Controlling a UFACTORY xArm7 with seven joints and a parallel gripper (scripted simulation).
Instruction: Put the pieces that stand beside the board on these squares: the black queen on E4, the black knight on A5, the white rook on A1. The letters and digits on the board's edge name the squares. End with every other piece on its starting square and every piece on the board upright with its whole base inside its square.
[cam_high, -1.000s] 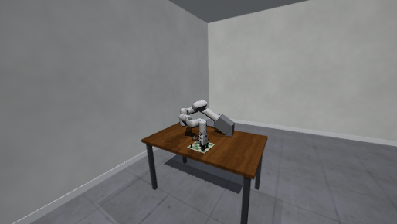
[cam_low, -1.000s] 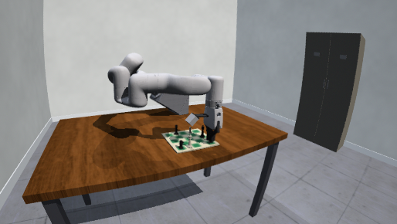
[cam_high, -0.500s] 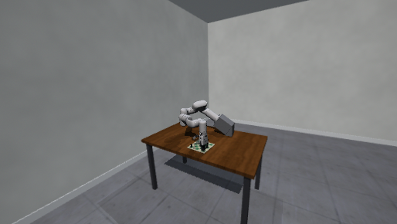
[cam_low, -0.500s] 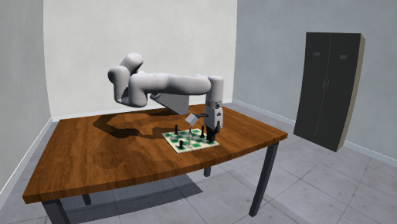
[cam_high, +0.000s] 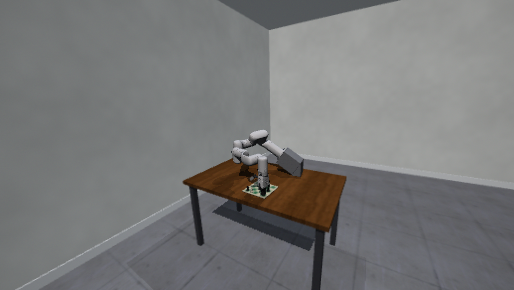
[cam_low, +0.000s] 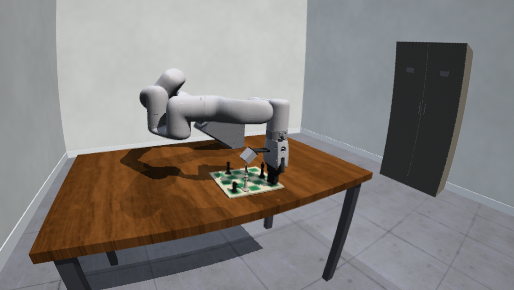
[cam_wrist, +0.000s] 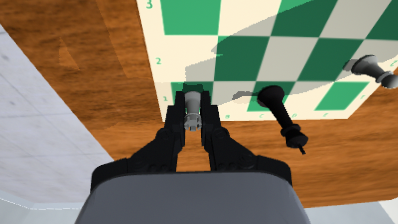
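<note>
My gripper is now 1 cm above the white rook. Round my hand: cream board (8 cm behind, 7 cm to the right, 3 cm below); black knight (15 cm to the right, 2 cm behind, 1 cm below); black queen (8 cm behind, 1 cm to the left).
</note>
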